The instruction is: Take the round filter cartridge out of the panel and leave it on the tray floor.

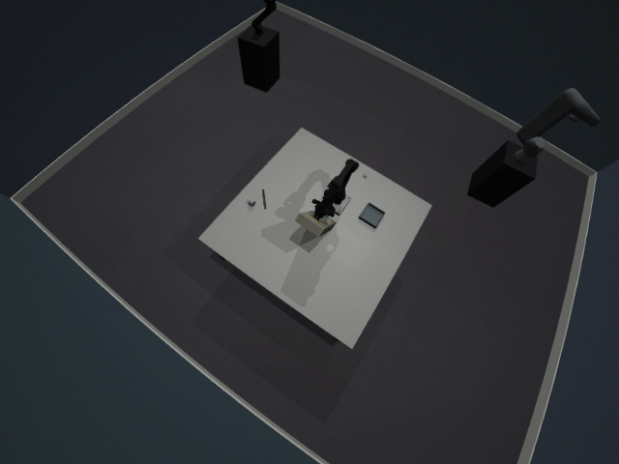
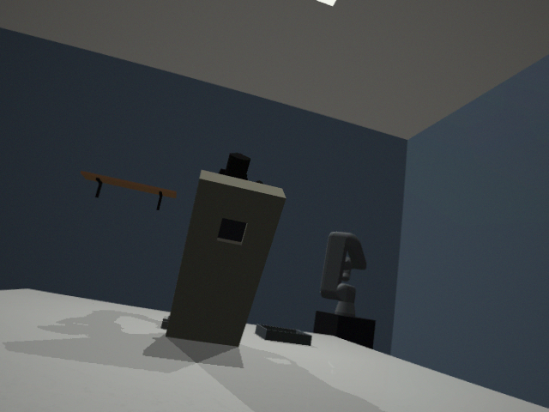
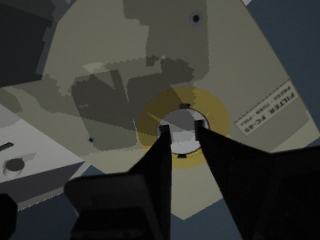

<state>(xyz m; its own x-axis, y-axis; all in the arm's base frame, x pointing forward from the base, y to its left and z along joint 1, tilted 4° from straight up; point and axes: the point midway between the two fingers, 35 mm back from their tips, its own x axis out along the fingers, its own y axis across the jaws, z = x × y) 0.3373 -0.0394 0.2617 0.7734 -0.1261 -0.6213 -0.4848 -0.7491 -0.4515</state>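
Right now my gripper tip is 20 mm short of the round filter cartridge and 10 mm above it. The rest, counted from my gripper tip: square tray (360 mm behind, 340 mm to the left, 280 mm below); small white piece (20 mm behind, 520 mm to the right, 270 mm below).
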